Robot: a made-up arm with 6 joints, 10 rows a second.
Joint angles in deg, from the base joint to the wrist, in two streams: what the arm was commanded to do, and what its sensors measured. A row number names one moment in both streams.
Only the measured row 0 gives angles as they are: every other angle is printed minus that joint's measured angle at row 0.
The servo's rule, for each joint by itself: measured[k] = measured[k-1] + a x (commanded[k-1-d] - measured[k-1]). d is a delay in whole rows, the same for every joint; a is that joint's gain. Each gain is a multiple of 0.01, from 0.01 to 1. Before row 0 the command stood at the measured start. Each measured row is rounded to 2 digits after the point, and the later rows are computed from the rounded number. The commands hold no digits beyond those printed.
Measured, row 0:
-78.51 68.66 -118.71 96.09 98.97 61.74
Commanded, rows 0 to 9:
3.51 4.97 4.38 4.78 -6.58 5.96
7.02 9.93 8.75 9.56 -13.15 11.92
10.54 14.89 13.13 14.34 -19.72 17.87
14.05 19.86 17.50 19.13 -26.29 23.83
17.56 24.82 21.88 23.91 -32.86 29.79
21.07 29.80 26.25 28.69 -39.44 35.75
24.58 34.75 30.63 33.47 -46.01 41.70
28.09 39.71 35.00 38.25 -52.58 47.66
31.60 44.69 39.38 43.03 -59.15 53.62
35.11 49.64 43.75 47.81 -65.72 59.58
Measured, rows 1 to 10:
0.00 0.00 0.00 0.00 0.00 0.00
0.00 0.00 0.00 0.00 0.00 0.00
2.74 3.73 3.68 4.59 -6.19 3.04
6.08 8.38 7.94 9.36 -12.73 7.57
9.56 13.26 12.30 14.14 -19.30 12.82
13.06 18.21 16.67 18.93 -25.87 18.44
16.57 23.17 21.05 23.71 -32.44 24.23
20.08 28.14 25.42 28.49 -39.02 30.11
23.59 33.10 29.80 33.27 -45.59 36.02
27.10 38.06 34.17 38.05 -52.16 41.96
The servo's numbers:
d 2
a 0.78 0.75 0.84 0.96 0.94 0.51

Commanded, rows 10 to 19:
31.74 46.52 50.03 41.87 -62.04 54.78
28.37 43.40 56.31 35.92 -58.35 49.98
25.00 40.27 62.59 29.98 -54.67 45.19
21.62 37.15 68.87 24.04 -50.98 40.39
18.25 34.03 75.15 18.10 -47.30 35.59
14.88 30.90 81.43 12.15 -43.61 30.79
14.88 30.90 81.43 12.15 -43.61 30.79
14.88 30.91 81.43 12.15 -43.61 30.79
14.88 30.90 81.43 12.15 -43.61 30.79
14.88 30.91 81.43 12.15 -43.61 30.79
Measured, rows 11 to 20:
30.61 43.03 38.55 42.83 -58.73 47.91
34.12 47.99 42.92 47.61 -65.30 53.86
32.26 46.89 48.89 42.10 -62.24 54.33
29.23 44.27 55.12 36.17 -58.58 52.11
25.93 41.27 61.39 30.23 -54.90 48.58
22.57 38.18 67.67 24.29 -51.22 44.40
19.20 35.07 73.95 18.35 -47.54 39.91
15.83 31.94 80.23 12.40 -43.85 35.26
15.09 31.16 81.24 12.16 -43.62 32.98
14.93 30.97 81.40 12.15 -43.61 31.86

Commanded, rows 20 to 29:
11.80 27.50 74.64 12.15 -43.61 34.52
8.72 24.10 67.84 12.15 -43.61 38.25
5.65 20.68 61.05 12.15 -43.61 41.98
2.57 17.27 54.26 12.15 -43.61 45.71
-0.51 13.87 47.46 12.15 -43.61 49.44
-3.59 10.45 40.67 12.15 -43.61 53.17
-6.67 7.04 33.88 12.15 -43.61 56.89
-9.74 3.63 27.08 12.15 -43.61 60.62
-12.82 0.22 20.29 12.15 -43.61 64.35
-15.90 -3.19 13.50 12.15 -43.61 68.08
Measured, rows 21 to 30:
14.89 30.92 81.43 12.15 -43.61 31.31
14.88 30.91 81.43 12.15 -43.61 31.04
12.48 28.35 75.73 12.15 -43.61 32.81
9.55 25.16 69.10 12.15 -43.61 35.58
6.51 21.80 62.34 12.15 -43.61 38.84
3.44 18.40 55.55 12.15 -43.61 42.34
0.36 15.00 48.75 12.15 -43.61 45.96
-2.72 11.59 41.96 12.15 -43.61 49.64
-5.80 8.18 35.17 12.15 -43.61 53.34
-8.87 4.77 28.37 12.15 -43.61 57.05

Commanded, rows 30 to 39:
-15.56 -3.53 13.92 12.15 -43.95 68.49
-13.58 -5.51 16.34 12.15 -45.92 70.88
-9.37 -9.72 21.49 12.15 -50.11 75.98
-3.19 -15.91 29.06 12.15 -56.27 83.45
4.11 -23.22 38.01 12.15 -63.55 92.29
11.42 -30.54 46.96 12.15 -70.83 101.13
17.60 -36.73 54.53 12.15 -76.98 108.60
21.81 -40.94 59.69 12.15 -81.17 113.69
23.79 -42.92 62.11 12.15 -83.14 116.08
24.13 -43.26 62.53 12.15 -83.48 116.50
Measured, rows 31 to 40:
-11.95 1.36 21.58 12.15 -43.61 60.77
-15.03 -2.05 14.79 12.15 -43.61 64.50
-15.44 -3.16 14.06 12.15 -43.93 66.53
-13.99 -4.92 15.98 12.15 -45.80 68.75
-10.39 -8.52 20.61 12.15 -49.85 72.44
-4.77 -14.06 27.71 12.15 -55.88 78.06
2.16 -20.93 36.36 12.15 -63.09 85.32
9.38 -28.14 45.26 12.15 -70.37 93.38
15.79 -34.58 53.05 12.15 -76.58 101.14
20.49 -39.35 58.63 12.15 -80.89 107.54

